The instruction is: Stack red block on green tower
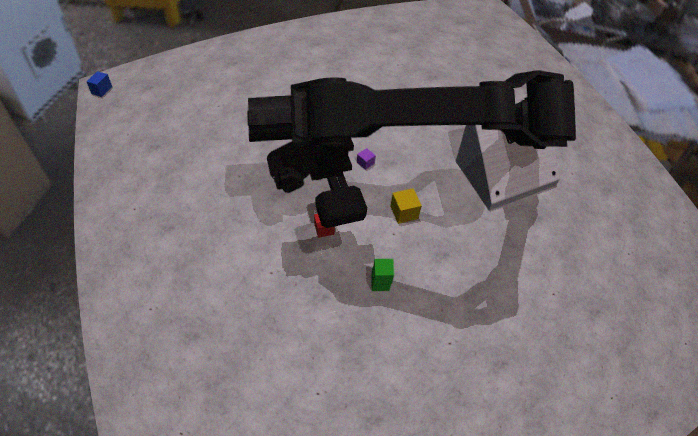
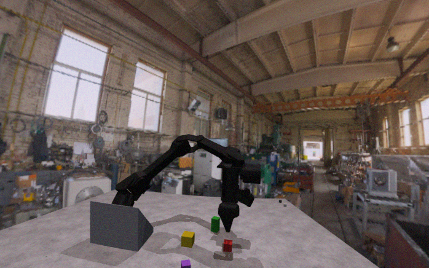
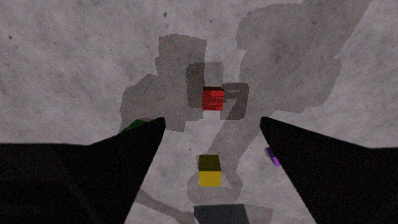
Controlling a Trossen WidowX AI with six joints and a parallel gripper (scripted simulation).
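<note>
The red block is 1 cm to the right of my gripper tip and 7 cm below it. Round my gripper tip: yellow block (14 cm behind, 2 cm to the left, 7 cm below); blue block (33 cm ahead, 63 cm to the right, 6 cm below); small purple block (14 cm behind, 11 cm to the right, 7 cm below).
</note>
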